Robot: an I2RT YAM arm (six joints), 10 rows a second.
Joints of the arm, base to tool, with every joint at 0 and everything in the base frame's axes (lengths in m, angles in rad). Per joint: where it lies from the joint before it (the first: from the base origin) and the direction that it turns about. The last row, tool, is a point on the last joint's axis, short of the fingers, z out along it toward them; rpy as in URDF.
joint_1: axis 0 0 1 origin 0 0 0.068
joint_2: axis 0 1 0 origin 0.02 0.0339 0.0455
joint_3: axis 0 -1 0 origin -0.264 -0.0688 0
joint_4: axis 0 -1 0 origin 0.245 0.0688 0.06
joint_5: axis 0 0 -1 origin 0.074 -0.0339 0.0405
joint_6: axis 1 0 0 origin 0.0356 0 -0.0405
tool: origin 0 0 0 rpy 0 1.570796 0
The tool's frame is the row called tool.
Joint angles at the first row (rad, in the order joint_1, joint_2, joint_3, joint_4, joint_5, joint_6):
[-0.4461, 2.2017, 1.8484, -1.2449, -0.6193, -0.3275]
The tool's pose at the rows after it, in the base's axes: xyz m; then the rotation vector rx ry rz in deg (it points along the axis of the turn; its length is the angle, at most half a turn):
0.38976, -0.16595, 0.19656, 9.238, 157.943, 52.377
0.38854, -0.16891, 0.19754, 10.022, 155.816, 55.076
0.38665, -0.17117, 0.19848, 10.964, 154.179, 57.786
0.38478, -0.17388, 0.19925, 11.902, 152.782, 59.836
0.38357, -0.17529, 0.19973, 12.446, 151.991, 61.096
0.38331, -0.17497, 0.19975, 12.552, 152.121, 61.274
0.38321, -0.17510, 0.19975, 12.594, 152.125, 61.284
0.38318, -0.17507, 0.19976, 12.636, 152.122, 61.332
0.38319, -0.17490, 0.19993, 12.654, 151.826, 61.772
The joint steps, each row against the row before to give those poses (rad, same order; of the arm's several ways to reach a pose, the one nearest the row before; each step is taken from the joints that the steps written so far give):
[-0.0092, 0.0000, 0.0001, -0.0054, -0.0591, -0.0225]
[-0.0103, 0.0000, -0.0001, -0.0004, -0.0428, 0.0004]
[-0.0091, 0.0000, 0.0000, -0.0091, -0.0377, 0.0000]
[-0.0096, 0.0000, 0.0001, -0.0069, -0.0298, 0.0004]
[-0.0053, 0.0000, -0.0001, -0.0057, -0.0175, -0.0004]
[0.0004, 0.0000, 0.0001, -0.0038, 0.0000, 0.0000]
[-0.0004, 0.0000, 0.0000, -0.0004, 0.0000, 0.0000]
[0.0000, 0.0000, -0.0001, -0.0004, -0.0004, 0.0004]
[0.0000, 0.0000, 0.0000, -0.0007, -0.0065, 0.0000]

